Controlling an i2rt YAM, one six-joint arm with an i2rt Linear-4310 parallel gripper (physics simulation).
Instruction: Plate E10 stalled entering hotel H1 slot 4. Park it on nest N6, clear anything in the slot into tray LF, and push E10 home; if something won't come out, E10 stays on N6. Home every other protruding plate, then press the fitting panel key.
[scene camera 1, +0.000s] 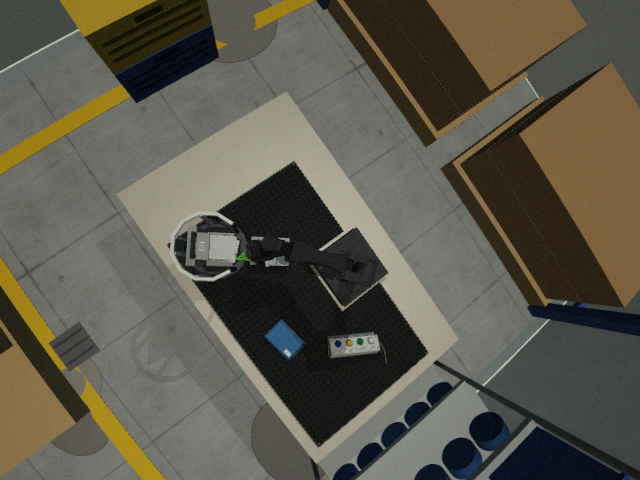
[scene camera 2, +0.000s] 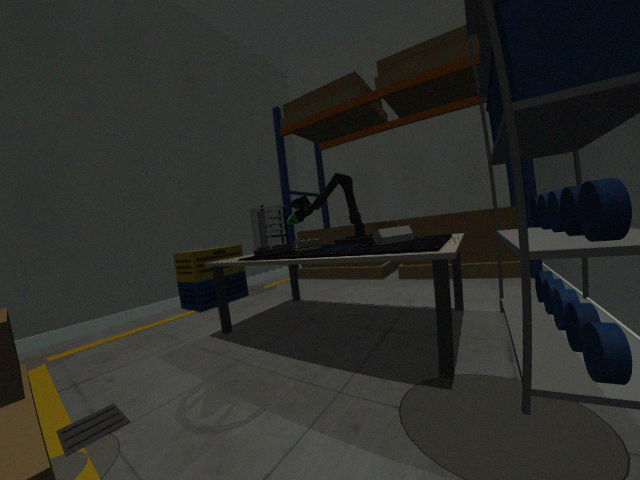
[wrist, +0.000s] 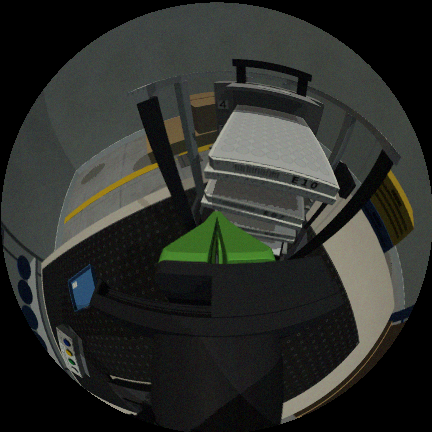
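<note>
Plate E10 is the top white plate in the hotel, at the marker 4. It extends further toward the gripper than the plates below. A second plate sits below it, its label too dim to read; lower plates are partly hidden. My gripper is shut and empty, its green tips in front of the hotel, below E10's front edge in the wrist view. A light nest frame is partly under the arm; its label is not readable. The key panel has blue, yellow, green and white keys.
A blue tray lies on the black mat; its label is unreadable. The hotel's black front uprights stand on both sides of the plates, and a pale ring surrounds its top. The arm base is at the mat's right edge.
</note>
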